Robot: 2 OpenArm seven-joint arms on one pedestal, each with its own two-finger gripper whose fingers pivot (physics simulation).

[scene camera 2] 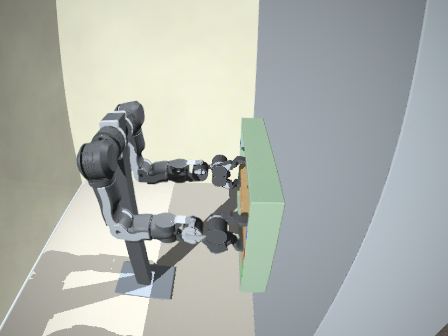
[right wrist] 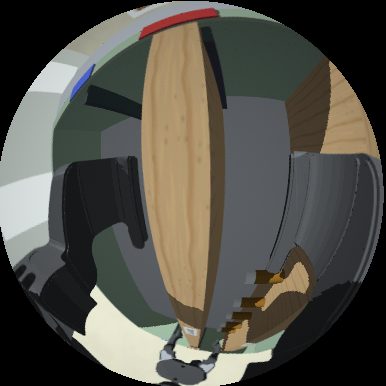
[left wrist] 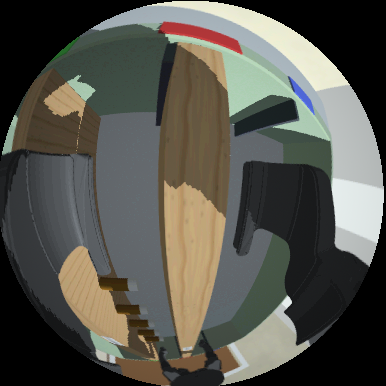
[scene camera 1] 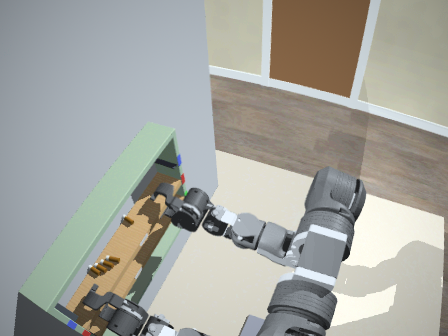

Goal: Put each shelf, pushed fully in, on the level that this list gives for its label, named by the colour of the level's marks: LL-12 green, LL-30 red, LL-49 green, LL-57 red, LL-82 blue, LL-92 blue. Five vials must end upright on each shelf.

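Note:
The upper shelf [scene camera 1: 116, 241] [left wrist: 194, 235] [right wrist: 175, 200] has its ends beside the red marks [left wrist: 202, 36] [right wrist: 177, 23]. Its label [right wrist: 190, 331] is too small to read. In scene camera 1 its vials appear to lie on their sides: one [scene camera 1: 128, 219] apart, several [scene camera 1: 103, 265] bunched. The lower shelf [left wrist: 37, 122] [right wrist: 345, 110] is at the green level, with upright vials [left wrist: 115, 284] [right wrist: 266, 276]. My left gripper [scene camera 1: 90, 300] [scene camera 2: 240, 172] [left wrist: 172, 252] and right gripper [scene camera 1: 162, 197] [scene camera 2: 243, 232] [right wrist: 207, 254] are open and empty, fingers above and below the upper shelf's front.
The green cabinet [scene camera 1: 112, 200] [scene camera 2: 264, 170] stands against the grey wall [scene camera 1: 100, 75]. Dark rails [left wrist: 267, 118] [right wrist: 112, 103] show near the blue marks [left wrist: 301, 95] [right wrist: 82, 82], with no shelf on them. The cabinet's side walls lie close to both grippers.

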